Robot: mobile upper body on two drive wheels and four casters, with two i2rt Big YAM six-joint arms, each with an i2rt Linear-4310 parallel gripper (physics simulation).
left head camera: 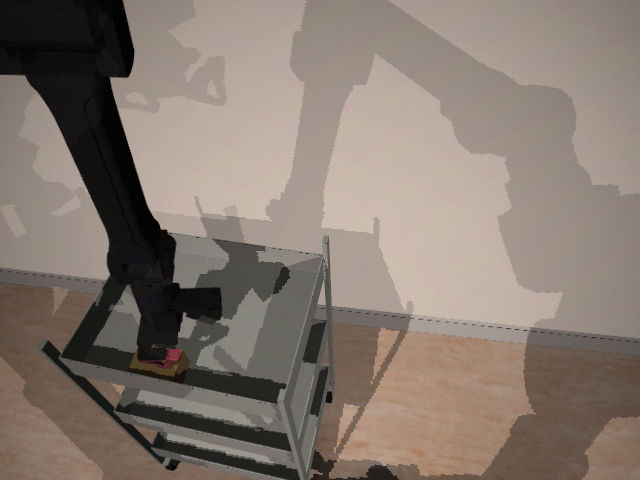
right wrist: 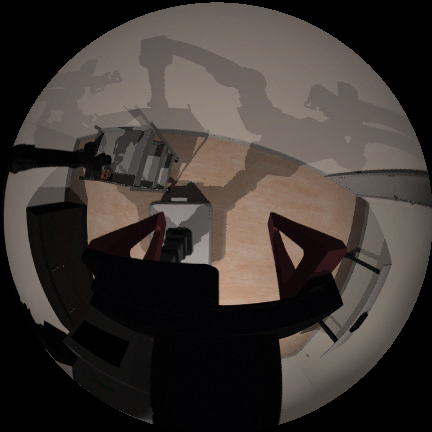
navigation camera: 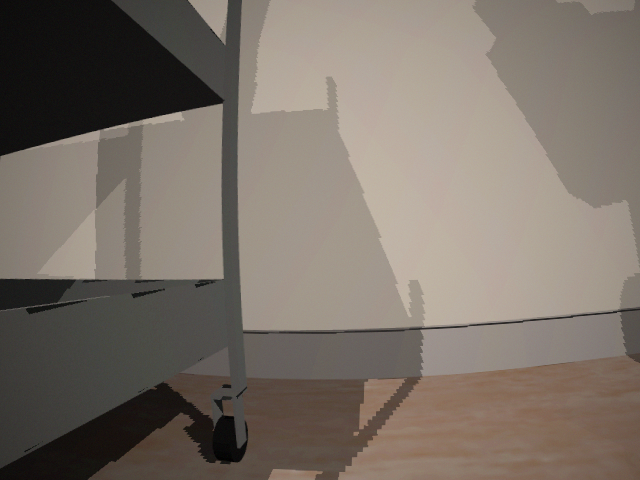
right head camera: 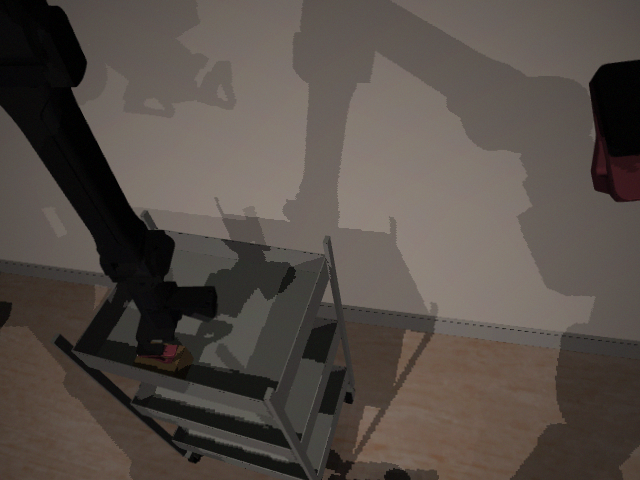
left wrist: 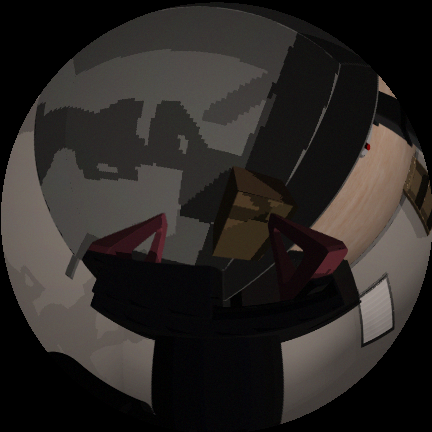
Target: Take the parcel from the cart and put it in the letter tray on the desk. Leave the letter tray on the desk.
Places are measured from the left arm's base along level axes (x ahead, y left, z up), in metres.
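Where they show: left gripper, fingertip midpoint: (left head camera: 169, 344) (right wrist: 105, 167) (right head camera: 172, 340) (left wrist: 217, 218); right gripper, fingertip midpoint: (right wrist: 216, 217).
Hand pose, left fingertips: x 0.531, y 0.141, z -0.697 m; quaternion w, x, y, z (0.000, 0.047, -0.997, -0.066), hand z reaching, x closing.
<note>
After its pixels a point has its place.
The parcel, a small brown box (left head camera: 154, 369) @(y 0.159, x 0.480, z -0.697 m) (right head camera: 178, 364) @(y 0.117, x 0.482, z -0.701 m) (left wrist: 237, 232) @(y 0.158, x 0.510, z -0.697 m), lies in the top tray of the grey cart (left head camera: 206, 391) @(y 0.052, x 0.431, z -0.683 m) (right head camera: 217, 391) @(y 0.023, x 0.424, z -0.685 m) (navigation camera: 232, 206) @(y -0.163, x 0.715, z -1.135 m), against its near side wall. My left gripper (left head camera: 166, 357) @(y 0.141, x 0.531, z -0.697 m) (right head camera: 164, 353) (left wrist: 217, 218) @(y 0.141, x 0.531, z -0.697 m) is open, low over the parcel. In the left wrist view the parcel shows between the spread red fingers, nearer the finger at the right of the picture; whether they touch is unclear. My right gripper (right wrist: 216, 217) @(y -0.458, x 0.337, z -0.140 m) (right head camera: 617, 178) is open and empty, high and away from the cart. I cannot make out the letter tray or the desk.
A pale wall stands behind the cart, with arm shadows on it. The cart has lower shelves, upright posts and a caster (navigation camera: 230, 438) @(y -0.152, x 0.685, z -1.373 m). In the right wrist view, a dark cabinet (right wrist: 57, 260) @(y 1.116, x -0.218, z -0.749 m) stands at the left and a pale panel with dark legs (right wrist: 377, 295) at the right.
</note>
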